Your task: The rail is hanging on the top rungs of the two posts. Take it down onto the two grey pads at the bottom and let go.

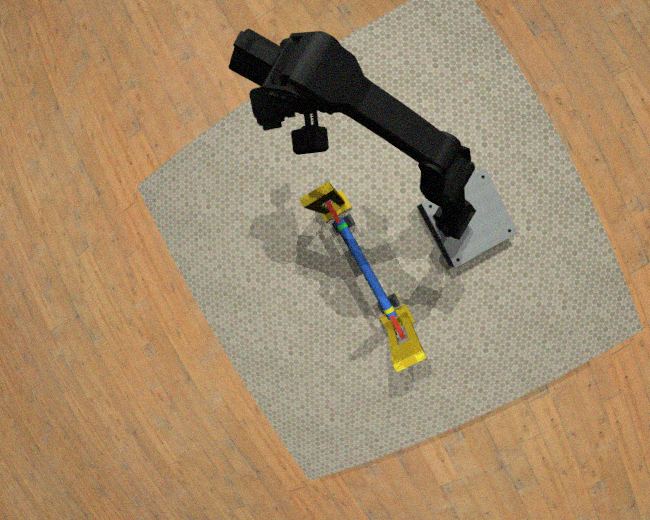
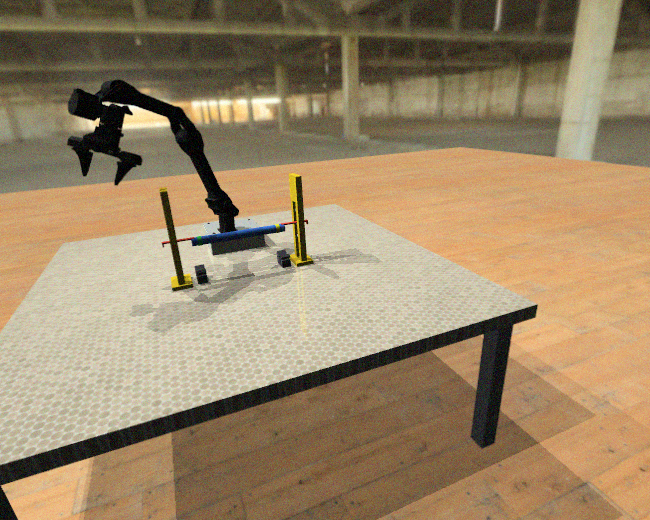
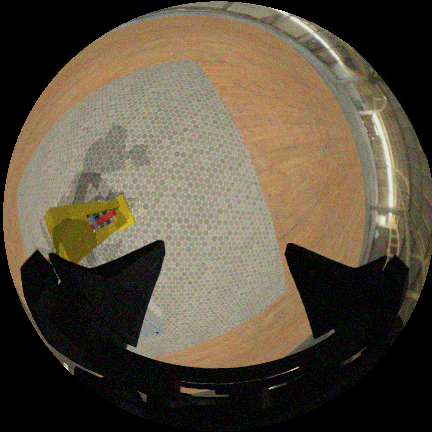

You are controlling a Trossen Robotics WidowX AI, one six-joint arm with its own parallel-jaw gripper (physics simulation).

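Places are measured from the arm's base along level axes (x left, y up, z ahead), in millimetres.
Pixels of known places: gripper, fingertip midpoint: point(image 2: 100, 180) point(image 3: 227, 249); arm's base at its link origin: point(image 1: 448, 219) point(image 2: 227, 230).
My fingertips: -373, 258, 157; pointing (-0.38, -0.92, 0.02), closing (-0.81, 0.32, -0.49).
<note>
For each thing: its middle in the pictures, then the offset to it from my fingertips, as dx, dy, dz. Level surfaces: height alone.
- rail at the middle of its body: point(image 1: 365, 268) point(image 2: 239, 234) +356, -202, +103
- yellow green-end post at the middle of its body: point(image 3: 100, 219) point(image 1: 326, 201) point(image 2: 173, 238) +156, -183, +87
- yellow-band-end post at the middle of its body: point(image 1: 402, 336) point(image 2: 298, 219) +555, -183, +119
- tiled table top at its surface level: dy -333
The rail point(image 1: 364, 266) point(image 2: 238, 234) is a blue bar with red end rods, a green band at one end and a yellow band at the other. It hangs between the yellow green-end post point(image 1: 315, 198) point(image 2: 169, 233) point(image 3: 62, 216) and the yellow-band-end post point(image 1: 407, 352) point(image 2: 301, 233), well above the two dark grey pads. One pad point(image 1: 349, 220) point(image 2: 201, 274) is near the green end, the other pad point(image 1: 393, 299) point(image 2: 283, 258) near the yellow end. My gripper point(image 1: 288, 124) point(image 2: 100, 178) point(image 3: 227, 249) is open and empty, pointing down, high and outward of the green-end post.
The arm's grey base plate point(image 1: 490, 216) stands on the tiled table top point(image 1: 515, 325) point(image 2: 325, 309) point(image 3: 215, 175), to one side of the rail. Both posts rise above the rail's height. The arm's shadow falls around the posts. Wooden floor point(image 1: 81, 325) point(image 2: 569, 227) point(image 3: 300, 150) surrounds the table.
</note>
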